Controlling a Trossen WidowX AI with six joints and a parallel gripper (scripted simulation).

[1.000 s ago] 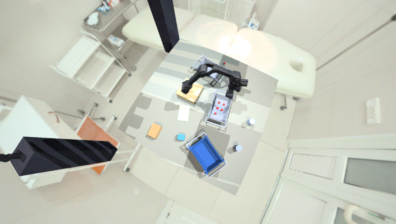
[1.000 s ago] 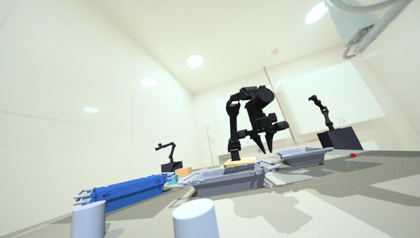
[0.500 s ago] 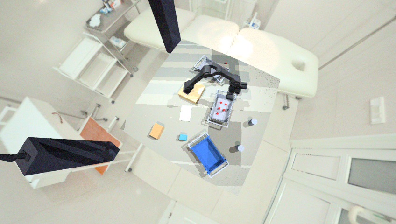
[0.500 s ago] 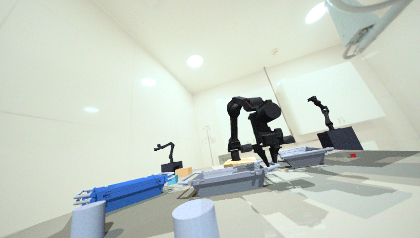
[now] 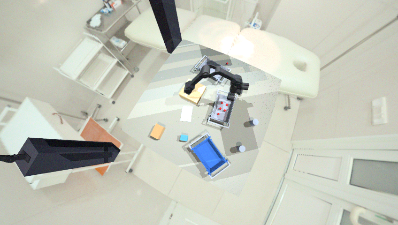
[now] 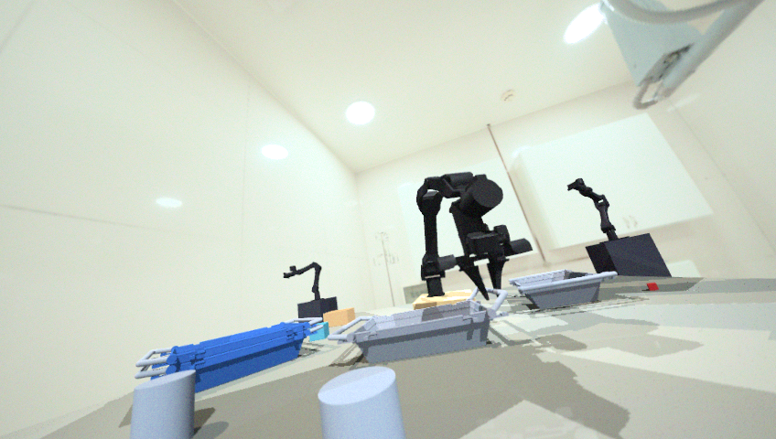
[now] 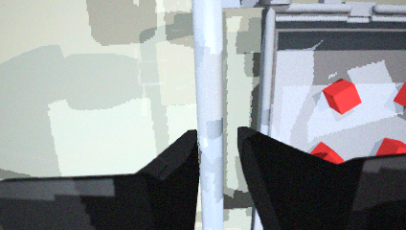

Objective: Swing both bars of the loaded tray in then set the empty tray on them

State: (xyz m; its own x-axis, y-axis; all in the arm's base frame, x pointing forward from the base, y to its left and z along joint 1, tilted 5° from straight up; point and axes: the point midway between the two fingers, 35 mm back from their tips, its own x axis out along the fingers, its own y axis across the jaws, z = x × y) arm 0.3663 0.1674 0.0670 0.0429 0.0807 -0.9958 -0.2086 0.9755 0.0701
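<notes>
Now: the grey tray 290 mm behind my gripper tip, 180 mm to the left of it and 20 mm below it. The rest, counted from my gripper tip: cyan block: 170 mm behind, 560 mm to the right, 40 mm below; then white card: 280 mm behind, 360 mm to the right, 60 mm below; then red block: 190 mm behind, 360 mm to the left, 60 mm below.
</notes>
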